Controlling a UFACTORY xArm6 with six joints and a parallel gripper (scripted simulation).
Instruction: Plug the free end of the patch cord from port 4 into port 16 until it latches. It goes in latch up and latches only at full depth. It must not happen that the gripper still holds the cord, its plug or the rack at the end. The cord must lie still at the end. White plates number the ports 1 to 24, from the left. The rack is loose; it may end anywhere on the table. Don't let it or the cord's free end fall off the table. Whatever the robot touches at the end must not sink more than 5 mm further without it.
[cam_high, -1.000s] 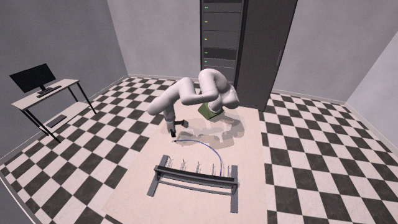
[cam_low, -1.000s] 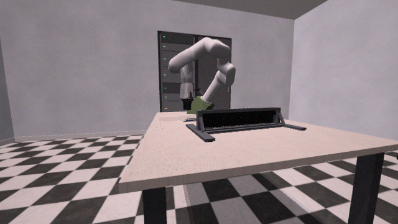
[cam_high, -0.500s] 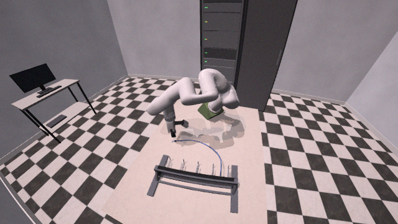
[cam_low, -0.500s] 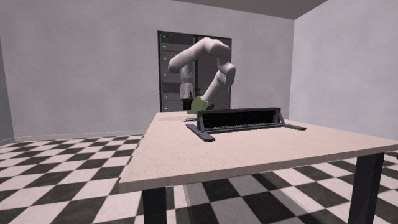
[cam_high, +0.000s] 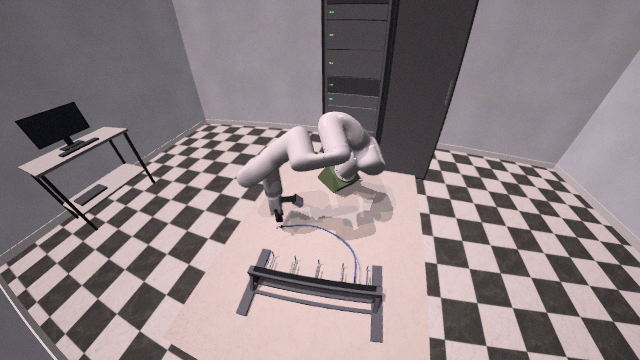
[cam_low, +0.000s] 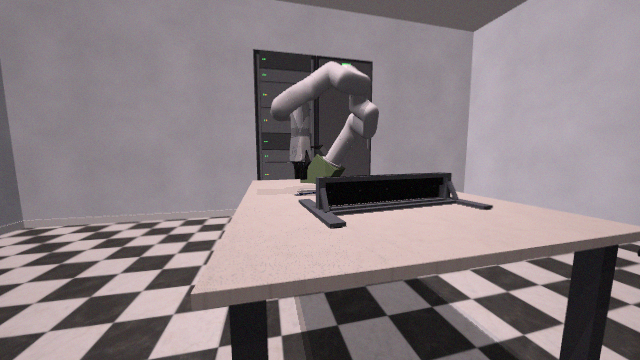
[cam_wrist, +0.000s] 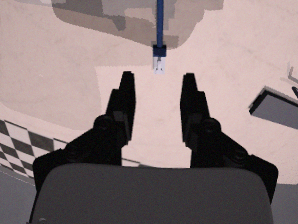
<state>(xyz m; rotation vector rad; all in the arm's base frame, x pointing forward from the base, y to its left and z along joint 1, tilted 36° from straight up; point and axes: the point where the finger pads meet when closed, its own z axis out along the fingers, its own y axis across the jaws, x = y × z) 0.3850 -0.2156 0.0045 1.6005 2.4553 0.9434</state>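
My gripper is now 10 mm short of the free plug end, 20 mm to the left of it and 80 mm above it.
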